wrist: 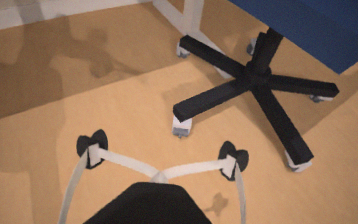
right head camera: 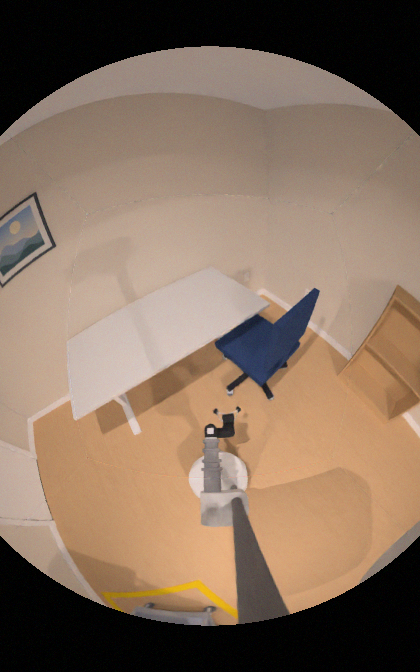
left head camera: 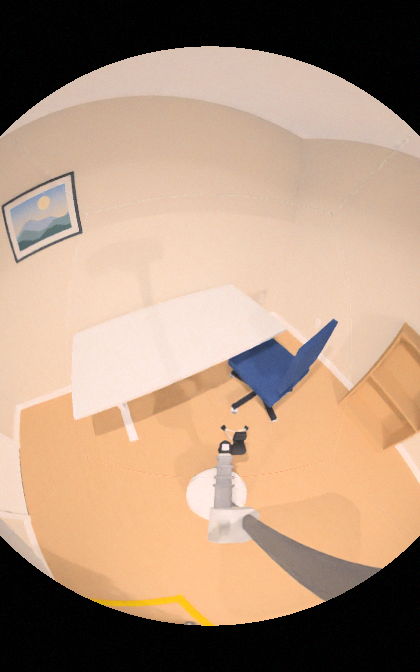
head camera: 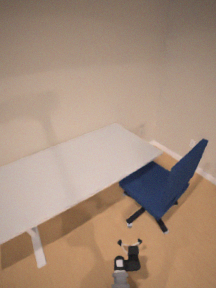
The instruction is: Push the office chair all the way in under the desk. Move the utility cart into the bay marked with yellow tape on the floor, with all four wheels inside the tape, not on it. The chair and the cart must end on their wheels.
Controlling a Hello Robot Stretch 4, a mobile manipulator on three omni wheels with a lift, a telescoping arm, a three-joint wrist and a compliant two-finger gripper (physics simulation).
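Frame: origin at the robot's base, x down, y back, z left, level; millimetres.
Seen in the pictures: gripper, fingertip midpoint: (wrist: 164, 148) (head camera: 129, 240).
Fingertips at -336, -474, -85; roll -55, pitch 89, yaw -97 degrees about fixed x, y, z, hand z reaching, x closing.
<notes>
A point is followed by its place in that frame, as x, y, z.
The blue office chair (head camera: 150, 185) @(-442, -907, -328) (left head camera: 265, 367) (right head camera: 250, 345) stands upright at the right end of the white desk (head camera: 75, 175) @(-693, -850, 320) (left head camera: 165, 345) (right head camera: 150, 320). A part of its seat is under the front edge; its backrest is outside, to the right. In the wrist view its black wheeled base (wrist: 257, 80) @(-99, -886, -363) shows beyond the fingers. My gripper (head camera: 130, 242) @(-336, -474, -85) (left head camera: 235, 428) (right head camera: 227, 410) (wrist: 164, 148) @(-336, -474, -85) is open and empty, in front of the chair and apart from it. Yellow tape (left head camera: 181, 599) (right head camera: 198, 584) shows at the bottom. Part of a grey wheeled thing, apparently the cart (right head camera: 172, 616), shows by it; its wheels' relation to the tape is unclear.
A wooden shelf unit (left head camera: 367, 420) (right head camera: 370, 395) stands to the right of the chair. The desk's white leg (head camera: 38, 250) (left head camera: 128, 422) (right head camera: 131, 417) reaches the floor at the left. Walls with white skirting run behind the desk and chair. Part of a grey shape (right head camera: 395, 555) shows at the lower right edge.
</notes>
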